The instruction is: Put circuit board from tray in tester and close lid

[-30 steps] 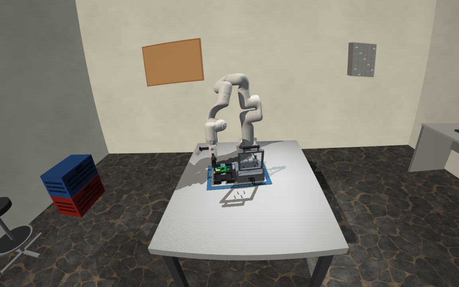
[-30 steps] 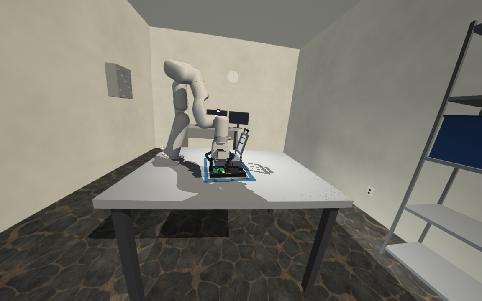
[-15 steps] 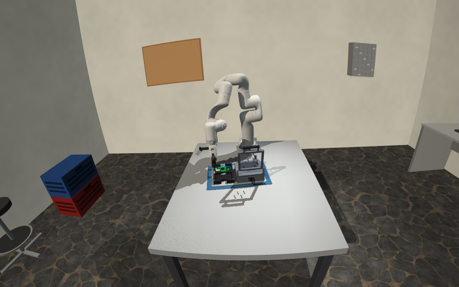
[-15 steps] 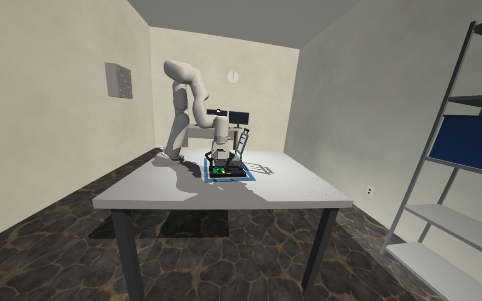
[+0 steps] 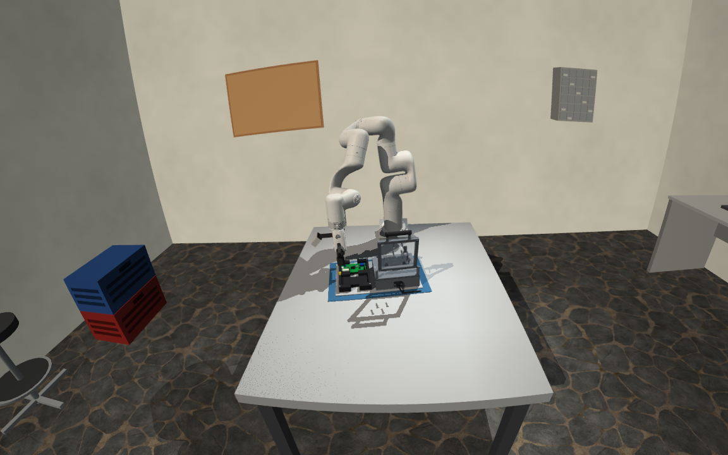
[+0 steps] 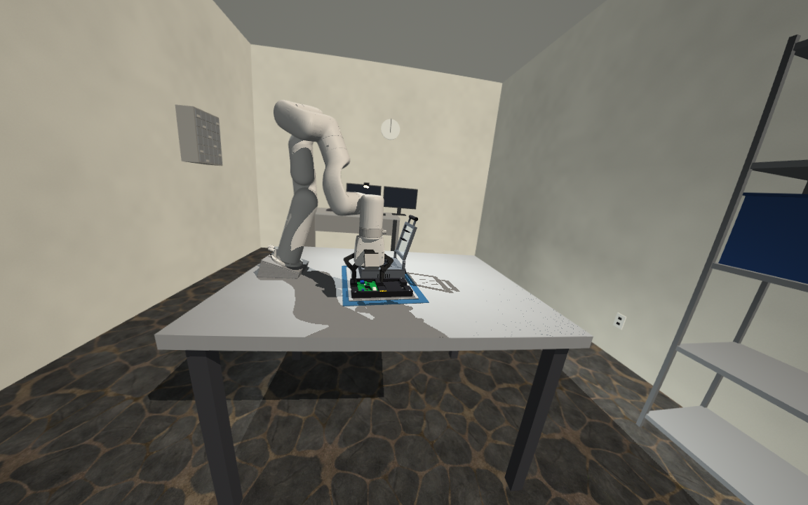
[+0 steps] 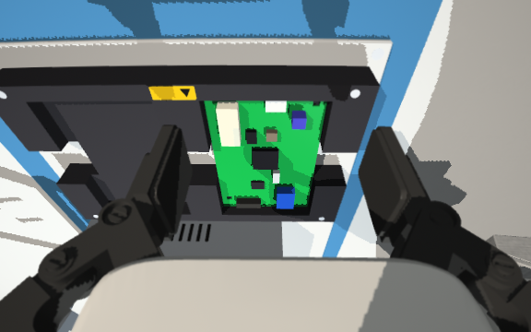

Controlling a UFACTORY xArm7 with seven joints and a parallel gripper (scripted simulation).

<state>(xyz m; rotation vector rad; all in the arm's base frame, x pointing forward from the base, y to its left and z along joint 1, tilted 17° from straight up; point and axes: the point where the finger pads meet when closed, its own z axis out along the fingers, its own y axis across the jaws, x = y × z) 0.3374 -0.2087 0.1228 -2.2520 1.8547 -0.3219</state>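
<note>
Right now my hand is 50 mm to the right of the green circuit board and 50 mm above it. Round my hand: lid 140 mm ahead, 250 mm to the left, 110 mm above; then tester plate 20 mm ahead, 240 mm to the left; then black latch hook 50 mm behind, 270 mm to the left, 20 mm above.
</note>
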